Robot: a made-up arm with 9 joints. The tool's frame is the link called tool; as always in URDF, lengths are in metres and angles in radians. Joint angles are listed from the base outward.
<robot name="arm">
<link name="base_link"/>
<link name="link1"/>
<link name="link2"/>
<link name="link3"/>
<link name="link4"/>
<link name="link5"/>
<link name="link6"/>
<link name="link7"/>
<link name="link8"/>
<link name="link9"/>
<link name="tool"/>
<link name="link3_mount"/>
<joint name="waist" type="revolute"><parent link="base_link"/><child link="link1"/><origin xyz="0.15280 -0.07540 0.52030" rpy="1.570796 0.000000 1.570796"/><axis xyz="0 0 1"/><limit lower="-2.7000" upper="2.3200"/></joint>
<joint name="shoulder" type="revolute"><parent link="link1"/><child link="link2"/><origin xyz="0.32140 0.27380 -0.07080" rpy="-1.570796 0.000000 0.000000"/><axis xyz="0 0 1"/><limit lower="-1.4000" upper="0.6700"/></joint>
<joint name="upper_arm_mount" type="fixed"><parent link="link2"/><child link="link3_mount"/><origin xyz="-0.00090 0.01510 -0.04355"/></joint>
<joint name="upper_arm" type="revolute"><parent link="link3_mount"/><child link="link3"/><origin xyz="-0.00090 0.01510 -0.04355" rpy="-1.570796 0.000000 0.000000"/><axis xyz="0 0 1"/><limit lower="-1.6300" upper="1.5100"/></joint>
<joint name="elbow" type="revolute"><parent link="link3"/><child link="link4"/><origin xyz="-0.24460 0.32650 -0.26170" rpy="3.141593 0.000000 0.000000"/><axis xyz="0 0 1"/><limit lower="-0.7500" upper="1.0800"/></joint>
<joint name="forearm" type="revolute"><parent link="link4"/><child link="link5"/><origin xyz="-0.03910 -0.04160 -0.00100" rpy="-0.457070 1.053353 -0.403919"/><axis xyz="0 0 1"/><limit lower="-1.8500" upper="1.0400"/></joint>
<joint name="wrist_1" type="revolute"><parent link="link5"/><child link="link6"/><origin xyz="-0.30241 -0.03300 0.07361" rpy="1.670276 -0.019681 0.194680"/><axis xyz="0 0 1"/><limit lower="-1.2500" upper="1.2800"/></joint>
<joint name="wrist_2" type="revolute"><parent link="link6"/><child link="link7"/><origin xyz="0.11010 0.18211 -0.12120" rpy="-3.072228 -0.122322 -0.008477"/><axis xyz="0 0 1"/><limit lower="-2.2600" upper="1.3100"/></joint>
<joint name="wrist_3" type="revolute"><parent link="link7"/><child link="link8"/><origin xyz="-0.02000 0.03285 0.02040" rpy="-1.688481 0.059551 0.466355"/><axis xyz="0 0 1"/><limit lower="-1.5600" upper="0.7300"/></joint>
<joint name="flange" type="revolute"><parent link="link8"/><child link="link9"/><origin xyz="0.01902 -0.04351 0.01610" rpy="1.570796 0.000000 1.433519"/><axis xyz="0 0 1"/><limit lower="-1.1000" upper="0.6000"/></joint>
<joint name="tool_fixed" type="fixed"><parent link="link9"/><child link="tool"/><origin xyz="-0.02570 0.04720 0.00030" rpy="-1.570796 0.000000 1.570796"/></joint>
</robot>
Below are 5 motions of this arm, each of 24 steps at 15 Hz.
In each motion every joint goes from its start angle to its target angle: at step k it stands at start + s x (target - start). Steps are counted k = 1, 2, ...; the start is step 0. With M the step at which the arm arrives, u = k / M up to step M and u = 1 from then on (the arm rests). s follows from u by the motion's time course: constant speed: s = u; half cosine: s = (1 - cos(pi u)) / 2; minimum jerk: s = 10 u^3 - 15 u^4 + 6 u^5.
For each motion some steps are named. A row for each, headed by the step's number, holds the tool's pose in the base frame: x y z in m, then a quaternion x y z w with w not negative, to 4 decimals.
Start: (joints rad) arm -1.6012 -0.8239 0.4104 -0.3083 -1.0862 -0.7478 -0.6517 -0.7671 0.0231
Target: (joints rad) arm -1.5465 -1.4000 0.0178 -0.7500 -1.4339 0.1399 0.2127 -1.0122 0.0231
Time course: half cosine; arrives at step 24
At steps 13, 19, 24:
13: 0.1466 -0.0772 0.3521 0.4358 0.7603 0.3571 0.3232
19: 0.2098 -0.1157 0.3405 0.3823 0.7259 0.3834 0.4242
24: 0.2303 -0.1241 0.3397 0.3654 0.7125 0.3909 0.4539

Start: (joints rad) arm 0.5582 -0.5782 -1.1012 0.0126 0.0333 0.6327 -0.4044 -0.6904 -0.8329
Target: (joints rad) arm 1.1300 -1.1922 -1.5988 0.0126 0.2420 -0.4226 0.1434 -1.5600 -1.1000
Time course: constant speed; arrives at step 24
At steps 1, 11, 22, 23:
1: 0.5707 0.0153 0.4659 -0.4484 -0.7946 0.2360 0.3343
11: 0.5336 -0.0085 0.4429 -0.5285 -0.8309 -0.1074 0.1369
22: 0.4970 -0.0488 0.4177 0.6072 0.7441 0.2456 0.1317
23: 0.4926 -0.0530 0.4149 0.6138 0.7355 0.2421 0.1538

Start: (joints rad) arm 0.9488 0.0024 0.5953 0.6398 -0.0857 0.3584 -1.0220 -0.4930 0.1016
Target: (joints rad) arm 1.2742 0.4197 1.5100 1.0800 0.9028 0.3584 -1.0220 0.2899 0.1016
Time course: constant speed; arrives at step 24
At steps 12, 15, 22, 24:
12: 0.6897 -0.3196 0.7831 -0.0423 0.5207 -0.8103 0.2655
15: 0.7081 -0.3210 0.8177 -0.0614 0.4835 -0.8171 0.3080
22: 0.7214 -0.3255 0.9038 -0.0879 0.3858 -0.8253 0.4029
24: 0.7173 -0.3279 0.9286 -0.0912 0.3560 -0.8255 0.4283

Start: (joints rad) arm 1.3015 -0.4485 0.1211 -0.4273 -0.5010 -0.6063 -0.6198 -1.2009 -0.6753
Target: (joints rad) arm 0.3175 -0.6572 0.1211 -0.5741 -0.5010 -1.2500 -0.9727 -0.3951 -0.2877
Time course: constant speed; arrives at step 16
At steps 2, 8, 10, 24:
2: 0.2671 -0.1487 0.5808 0.0586 0.6503 -0.6695 0.3541
8: 0.2067 -0.1426 0.6060 -0.0303 0.3876 -0.7929 0.4692
10: 0.1872 -0.1391 0.6175 -0.0684 0.2941 -0.8124 0.4989
24: 0.1317 -0.1168 0.6591 -0.1962 0.0146 -0.8068 0.5571

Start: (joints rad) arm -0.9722 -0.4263 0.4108 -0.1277 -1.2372 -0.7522 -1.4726 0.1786 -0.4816
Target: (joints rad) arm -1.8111 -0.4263 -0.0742 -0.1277 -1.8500 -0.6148 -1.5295 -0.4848 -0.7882
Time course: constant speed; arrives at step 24
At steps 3, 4, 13, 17, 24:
3: 0.0637 -0.0734 0.4602 0.1213 -0.7987 -0.1322 0.5743
4: 0.0647 -0.0818 0.4516 0.1243 -0.7946 -0.1232 0.5813
13: 0.0828 -0.1753 0.3950 0.1398 -0.7416 -0.0411 0.6548
17: 0.0957 -0.2241 0.3834 0.1386 -0.7084 -0.0049 0.6921
24: 0.1252 -0.3134 0.3851 0.1208 -0.6364 0.0553 0.7598

